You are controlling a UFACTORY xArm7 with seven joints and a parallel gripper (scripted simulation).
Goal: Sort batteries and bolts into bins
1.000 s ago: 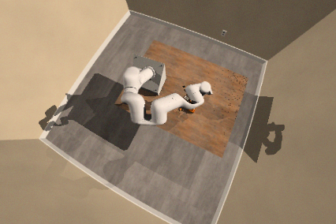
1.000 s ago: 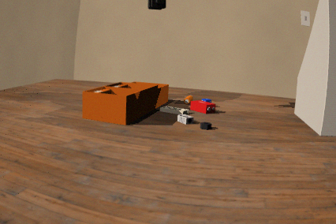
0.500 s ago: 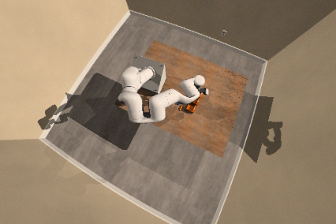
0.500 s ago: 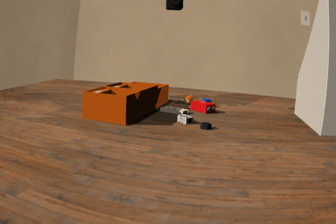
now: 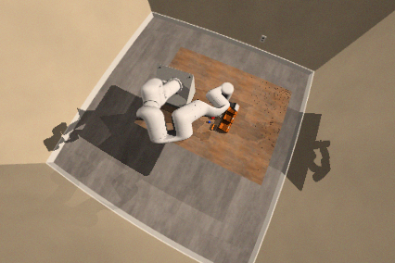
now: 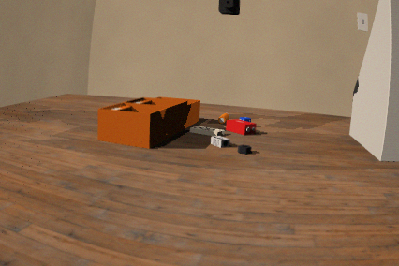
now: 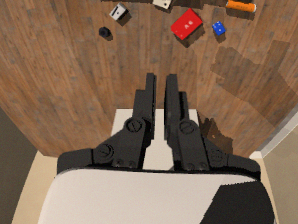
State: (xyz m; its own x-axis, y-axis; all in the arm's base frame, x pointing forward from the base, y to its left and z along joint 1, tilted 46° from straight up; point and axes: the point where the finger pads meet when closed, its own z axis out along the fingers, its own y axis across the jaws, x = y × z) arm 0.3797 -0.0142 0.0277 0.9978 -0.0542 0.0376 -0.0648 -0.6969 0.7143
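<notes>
Right now the orange bin is 200 mm below my hand and 110 mm ahead of it. From my hand the other things lie so: blue piece 210 mm below, 100 mm to the right, 30 mm behind; red block 210 mm below, 30 mm to the right, 30 mm behind; pale grey block 210 mm below, 70 mm to the left.
</notes>
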